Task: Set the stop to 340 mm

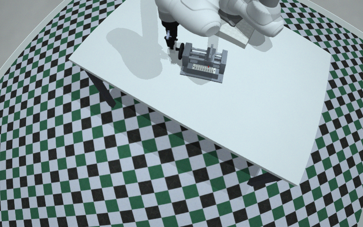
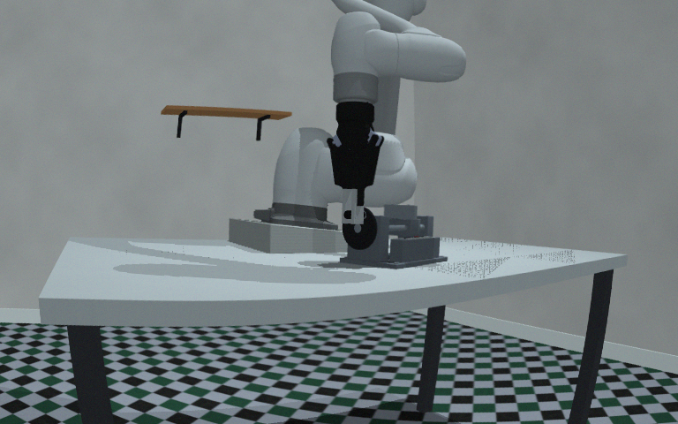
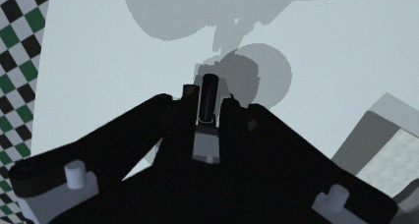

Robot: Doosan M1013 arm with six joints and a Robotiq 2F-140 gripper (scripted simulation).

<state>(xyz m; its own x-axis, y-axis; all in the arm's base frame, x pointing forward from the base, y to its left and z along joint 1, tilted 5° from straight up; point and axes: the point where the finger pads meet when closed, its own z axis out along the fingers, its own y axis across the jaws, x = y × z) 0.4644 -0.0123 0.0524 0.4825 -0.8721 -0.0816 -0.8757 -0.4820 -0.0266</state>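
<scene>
The black handwheel is 2 cm below my hand, 1 cm to the left of it and 1 cm behind it. The rest, counted from my hand: sliding stop block 15 cm to the left, 8 cm behind, 3 cm below.
</scene>
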